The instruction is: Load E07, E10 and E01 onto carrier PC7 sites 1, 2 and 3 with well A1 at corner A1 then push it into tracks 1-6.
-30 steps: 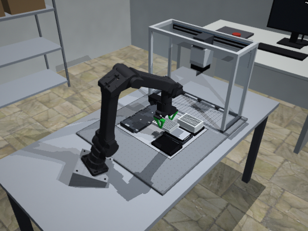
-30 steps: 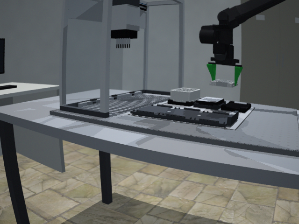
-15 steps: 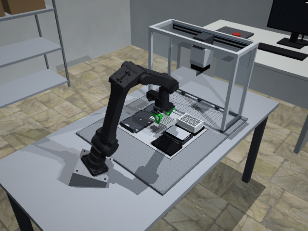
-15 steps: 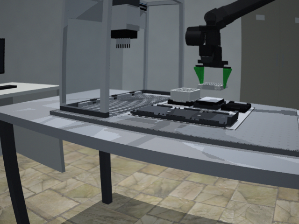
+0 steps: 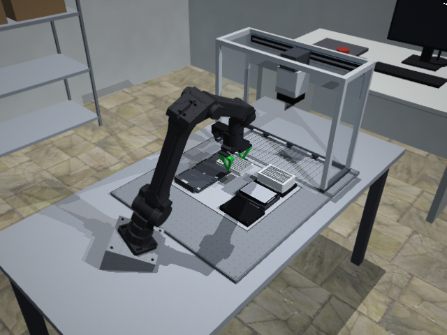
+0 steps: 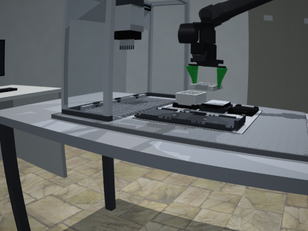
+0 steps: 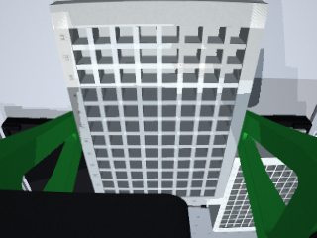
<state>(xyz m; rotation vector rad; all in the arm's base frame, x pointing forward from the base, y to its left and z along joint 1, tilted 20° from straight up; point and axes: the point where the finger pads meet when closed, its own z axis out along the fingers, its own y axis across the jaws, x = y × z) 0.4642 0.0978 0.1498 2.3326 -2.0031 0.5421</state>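
Now: the dark plate carrier PC7 13 cm to the left of my hand, 8 cm below it and 1 cm behind it. The rest, counted from my hand: 96-well plate E01: right at my hand; plate nest S2: 13 cm to the right, 9 cm below, 1 cm ahead; plate nest S3: 12 cm to the right, 12 cm ahead, 9 cm below.
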